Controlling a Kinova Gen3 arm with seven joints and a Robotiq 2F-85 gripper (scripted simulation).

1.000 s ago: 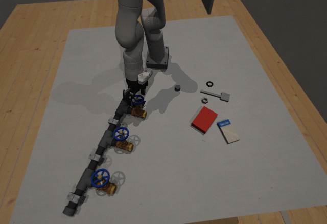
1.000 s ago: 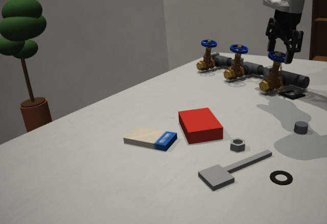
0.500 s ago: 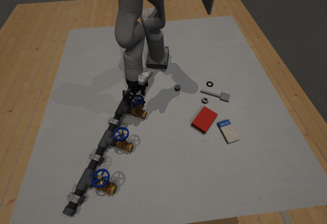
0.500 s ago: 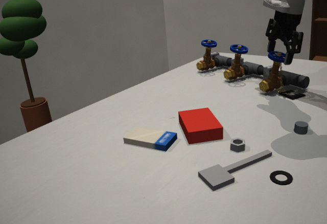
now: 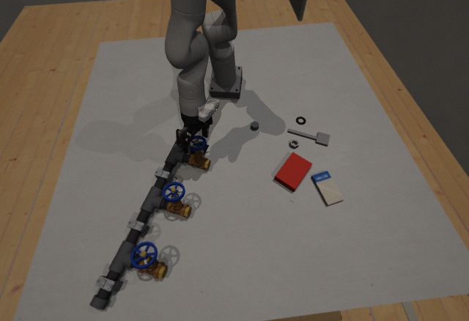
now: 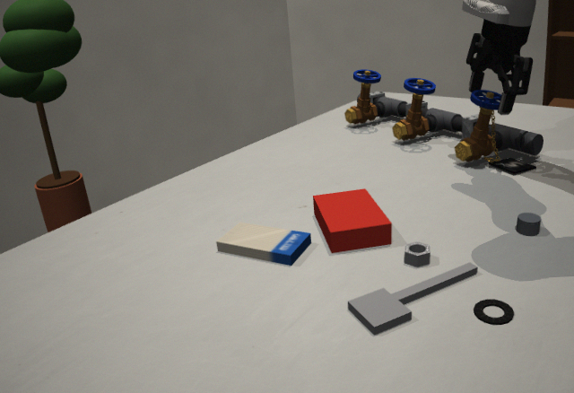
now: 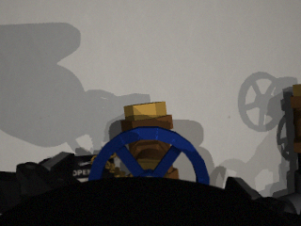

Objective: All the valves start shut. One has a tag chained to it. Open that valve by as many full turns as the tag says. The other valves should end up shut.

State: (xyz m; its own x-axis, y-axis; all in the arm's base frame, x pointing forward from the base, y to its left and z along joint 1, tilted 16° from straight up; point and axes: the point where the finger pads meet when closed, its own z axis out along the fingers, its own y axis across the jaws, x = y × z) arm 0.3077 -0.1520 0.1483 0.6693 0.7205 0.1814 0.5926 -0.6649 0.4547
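The black tag is 4 cm behind my hand and 12 cm below it. From my hand the other things lie so: red block (13 cm ahead, 31 cm to the left, 11 cm below); small grey cylinder (10 cm behind, 23 cm to the left, 11 cm below); grey paddle-shaped tool (44 cm to the left, 12 cm below).
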